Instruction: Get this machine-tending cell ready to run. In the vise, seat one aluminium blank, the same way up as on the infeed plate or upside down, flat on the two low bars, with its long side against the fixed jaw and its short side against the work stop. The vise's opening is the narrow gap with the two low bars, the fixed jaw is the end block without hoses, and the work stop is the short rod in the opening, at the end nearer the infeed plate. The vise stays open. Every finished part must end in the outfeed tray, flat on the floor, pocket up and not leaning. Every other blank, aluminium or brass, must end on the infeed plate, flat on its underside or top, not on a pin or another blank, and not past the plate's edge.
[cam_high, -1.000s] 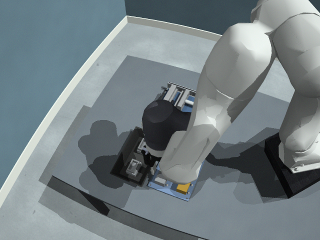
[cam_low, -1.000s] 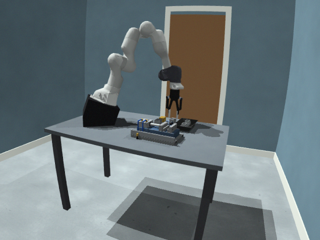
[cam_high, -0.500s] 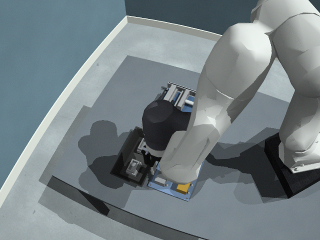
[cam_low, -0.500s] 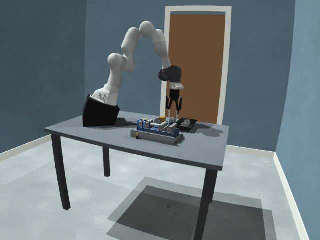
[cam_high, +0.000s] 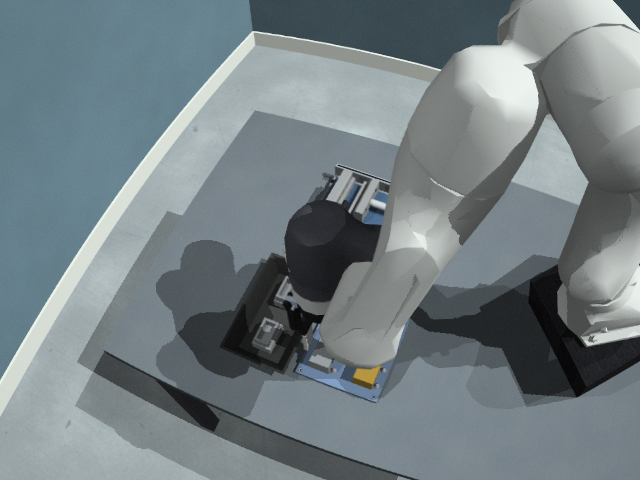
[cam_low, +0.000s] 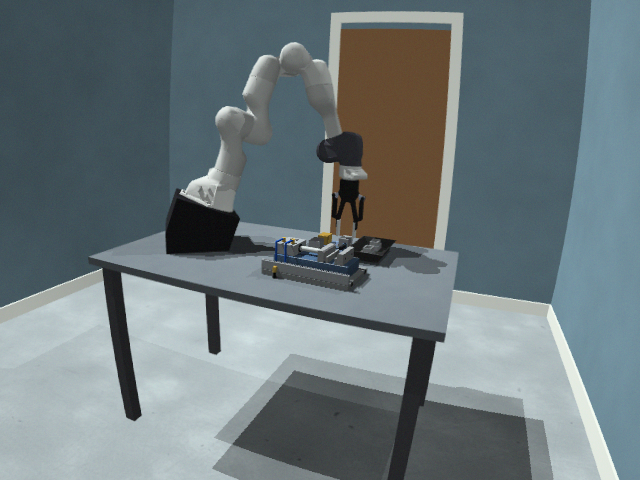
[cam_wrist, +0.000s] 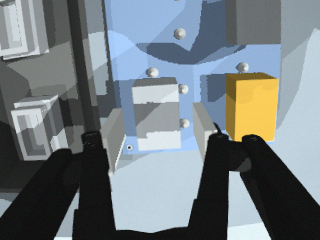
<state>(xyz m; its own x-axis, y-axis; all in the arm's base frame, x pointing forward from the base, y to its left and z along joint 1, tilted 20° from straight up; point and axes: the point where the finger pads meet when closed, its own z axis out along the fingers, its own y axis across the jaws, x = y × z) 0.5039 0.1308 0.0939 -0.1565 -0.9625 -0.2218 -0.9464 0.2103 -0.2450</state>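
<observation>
The blue infeed plate is 70 mm below my hand, 50 mm behind it and 40 mm to the right of it. Also, from my hand: vise: 340 mm to the right, 50 mm behind, 40 mm below; moving jaw: 350 mm to the right, 10 mm behind; brass blank: 90 mm behind, 50 mm below, 20 mm to the left.
</observation>
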